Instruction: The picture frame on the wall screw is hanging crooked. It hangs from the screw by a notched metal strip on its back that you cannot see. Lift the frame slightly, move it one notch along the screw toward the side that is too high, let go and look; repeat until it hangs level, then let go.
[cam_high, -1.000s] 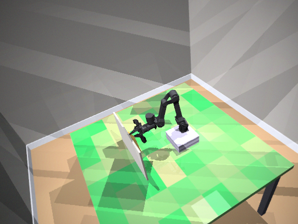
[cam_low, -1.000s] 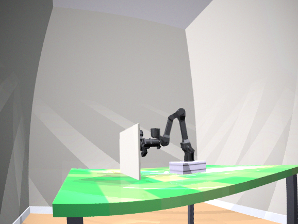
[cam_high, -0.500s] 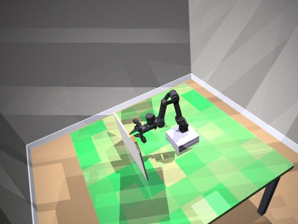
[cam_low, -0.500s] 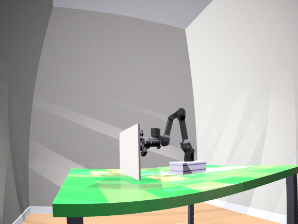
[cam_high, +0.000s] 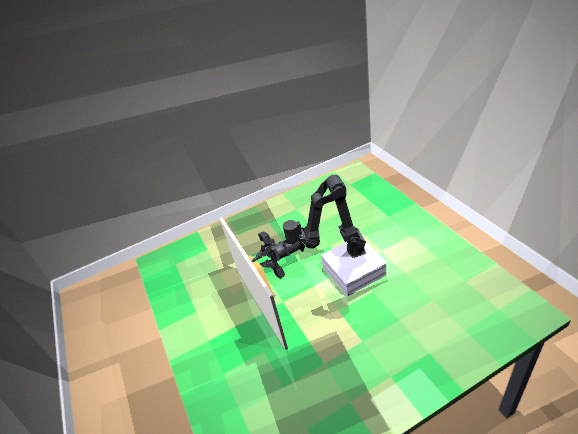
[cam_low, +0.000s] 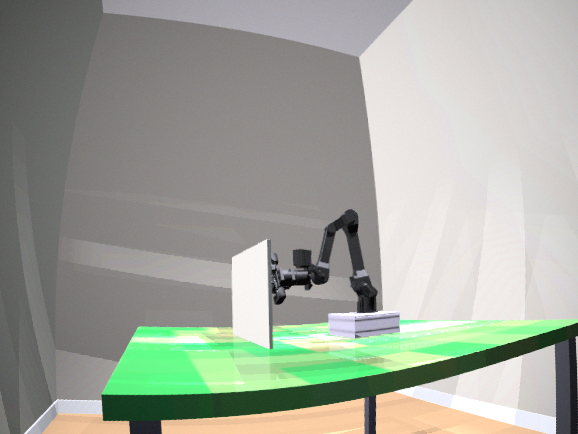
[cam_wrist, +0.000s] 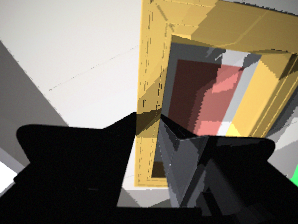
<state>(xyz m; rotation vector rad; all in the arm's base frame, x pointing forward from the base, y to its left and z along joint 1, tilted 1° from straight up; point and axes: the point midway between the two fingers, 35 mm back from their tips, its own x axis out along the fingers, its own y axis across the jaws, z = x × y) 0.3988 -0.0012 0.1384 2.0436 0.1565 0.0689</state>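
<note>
Now: the picture frame 5 cm below my gripper tip and 3 cm to the left of it. Also, from my gripper tip: wall panel (6 cm below, 2 cm to the left, 1 cm ahead).
</note>
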